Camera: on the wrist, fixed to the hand. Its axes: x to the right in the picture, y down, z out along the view.
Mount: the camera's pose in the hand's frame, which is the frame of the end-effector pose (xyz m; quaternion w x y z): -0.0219 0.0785 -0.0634 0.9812 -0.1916 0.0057 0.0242
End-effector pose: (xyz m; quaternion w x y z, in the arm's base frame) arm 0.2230 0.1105 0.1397 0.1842 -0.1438 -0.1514 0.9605
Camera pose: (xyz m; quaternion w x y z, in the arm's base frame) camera 0.2392 0.0473 0.0597 0.1308 -0.1855 -0.3280 0.9170
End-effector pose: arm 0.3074 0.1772 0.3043 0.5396 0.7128 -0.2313 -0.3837
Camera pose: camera 0.3514 0.2066 0.3929 0.6766 0.5926 -0.1676 -0.4037
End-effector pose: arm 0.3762 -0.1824 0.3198 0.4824 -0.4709 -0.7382 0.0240
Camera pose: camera 0.4775 -0.1811 0.3001 0.3867 -0.5725 -0.7148 -0.1089
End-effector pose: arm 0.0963 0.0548 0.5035 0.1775 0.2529 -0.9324 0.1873
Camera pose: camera 0.0868 0.1545 0.5288 0.2234 0.1905 -0.9559 0.0109
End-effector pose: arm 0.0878 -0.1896 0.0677 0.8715 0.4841 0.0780 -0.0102
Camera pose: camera 0.0655 -0.0956 0.1041 0.9476 0.3099 0.0717 0.0288
